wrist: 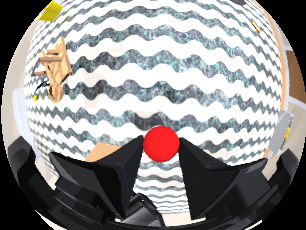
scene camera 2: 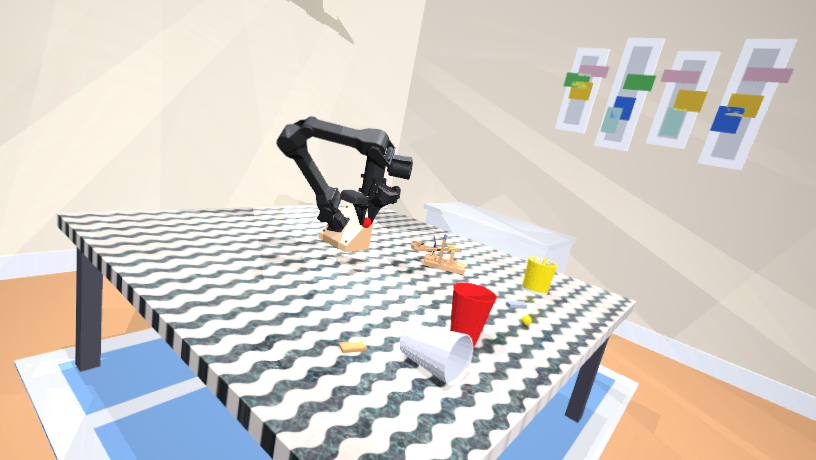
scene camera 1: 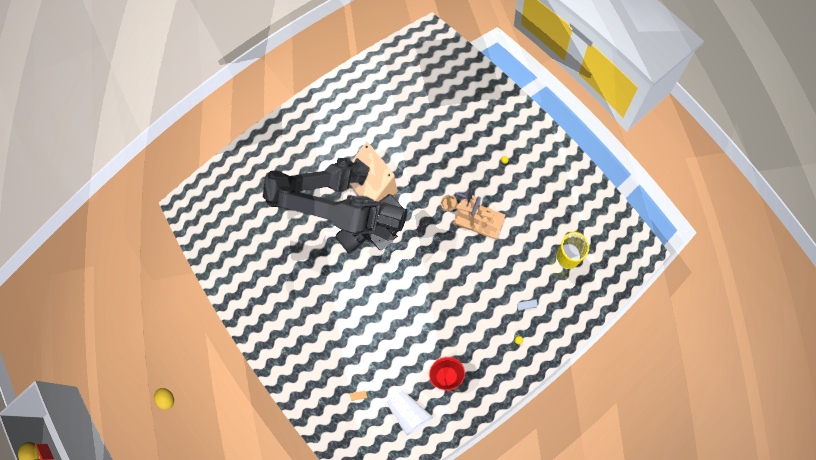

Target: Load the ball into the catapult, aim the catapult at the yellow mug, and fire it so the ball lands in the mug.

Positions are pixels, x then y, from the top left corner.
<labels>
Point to a yellow mug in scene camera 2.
539, 272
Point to a wooden catapult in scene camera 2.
At 431, 260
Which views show the wooden catapult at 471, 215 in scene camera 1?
The wrist view, scene camera 2 and scene camera 1: all of them.
</labels>
